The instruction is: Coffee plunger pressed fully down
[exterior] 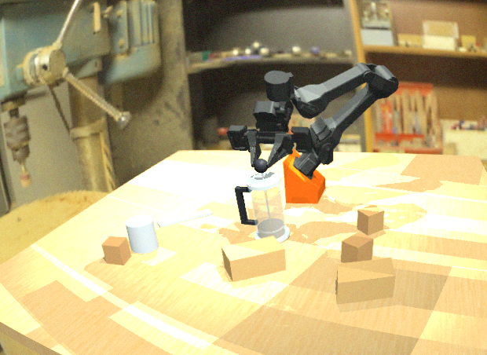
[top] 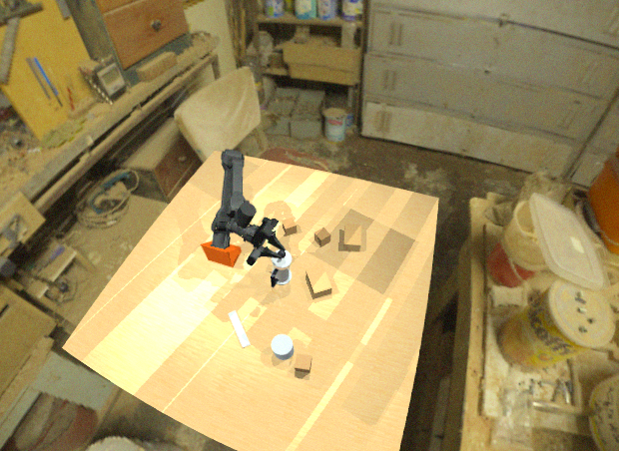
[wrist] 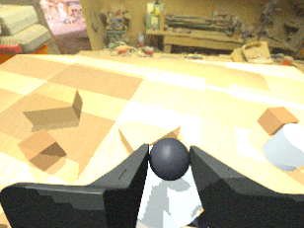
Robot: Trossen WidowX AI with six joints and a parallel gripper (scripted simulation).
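My gripper tip is now 2 cm past the glass coffee press, 1 cm to the left of it and 9 cm above it. Round my gripper tip: white bar: 13 cm behind, 24 cm to the right, 17 cm below.
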